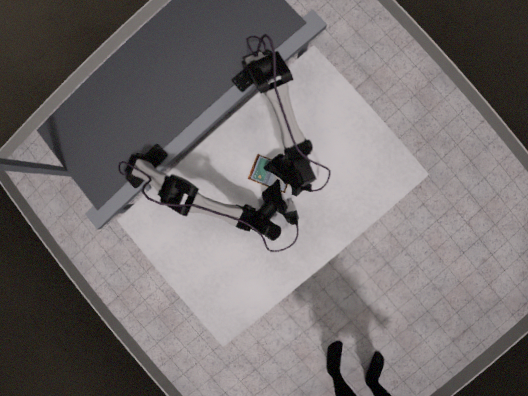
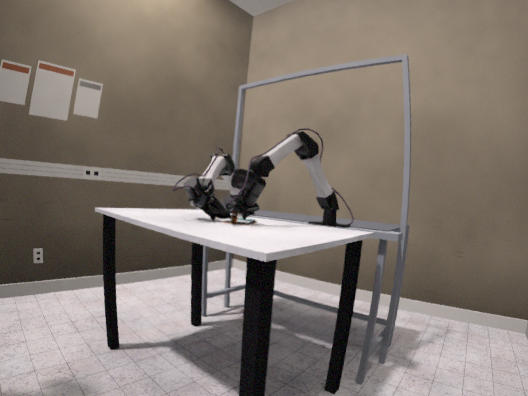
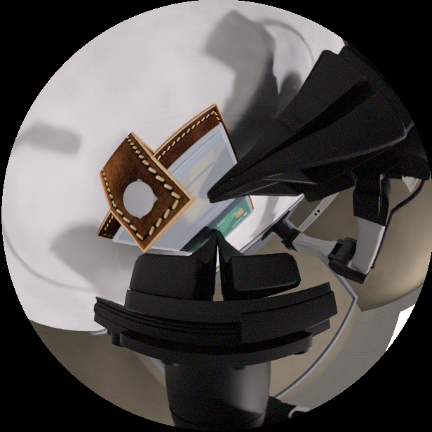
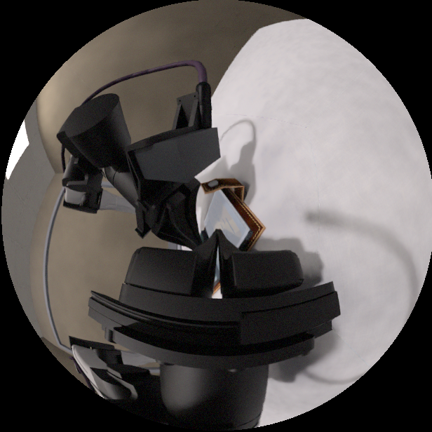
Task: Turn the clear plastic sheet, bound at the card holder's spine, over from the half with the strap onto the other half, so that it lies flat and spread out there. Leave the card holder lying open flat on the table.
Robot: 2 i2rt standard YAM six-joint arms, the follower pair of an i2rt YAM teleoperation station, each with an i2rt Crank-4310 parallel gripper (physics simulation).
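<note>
The brown stitched card holder (image 1: 251,176) (image 3: 192,131) (image 4: 257,222) lies open on the table. Its strap (image 2: 234,217) (image 3: 114,170) (image 4: 231,183), with a round metal snap, arches up at one edge. The clear bluish sheet (image 3: 202,167) (image 4: 224,216) lies over the strap half, partly hidden by the strap. My left gripper (image 1: 269,165) (image 3: 217,231) is shut, its tips low near the sheet's edge by the green card; whether sheet material is between them is not visible. My right gripper (image 1: 278,184) (image 3: 207,197) (image 4: 218,230) is shut, its tips over the strap half beside the strap.
A green card (image 1: 260,168) (image 3: 231,220) shows on the other half. The two arms are close together over the card holder. The white table (image 1: 220,300) (image 2: 160,225) meets the grey frame beam (image 1: 207,123) by the arm bases.
</note>
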